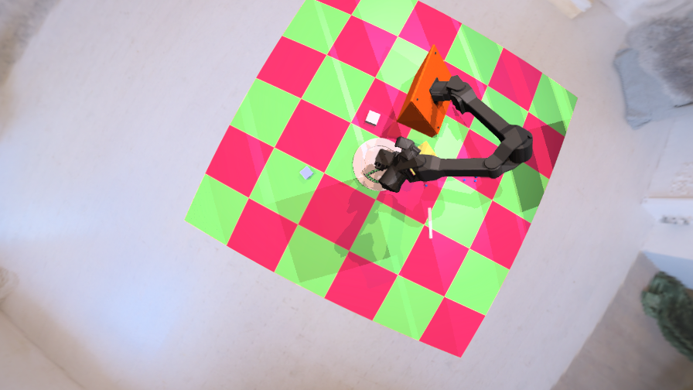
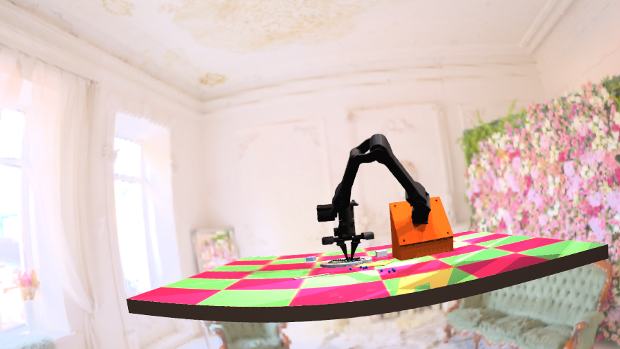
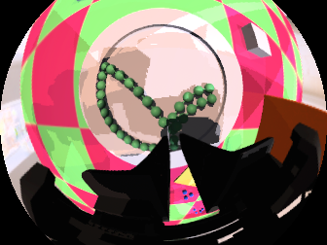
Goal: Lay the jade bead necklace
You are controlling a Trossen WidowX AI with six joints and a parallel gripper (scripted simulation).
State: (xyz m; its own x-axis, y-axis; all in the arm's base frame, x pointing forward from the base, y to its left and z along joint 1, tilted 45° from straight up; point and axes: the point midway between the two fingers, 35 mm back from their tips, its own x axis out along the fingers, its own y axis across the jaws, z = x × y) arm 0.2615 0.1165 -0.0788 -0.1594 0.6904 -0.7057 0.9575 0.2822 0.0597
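Right now my gripper tip is 50 mm to the left of the round bead board, 20 mm short of it and 10 mm above it. From my gripper tip the other things lie so: white cube 160 mm to the right, 120 mm behind; then thin white stick 240 mm to the left, 100 mm ahead, 10 mm below; then yellow patch 90 mm behind, 80 mm to the left, 10 mm below.
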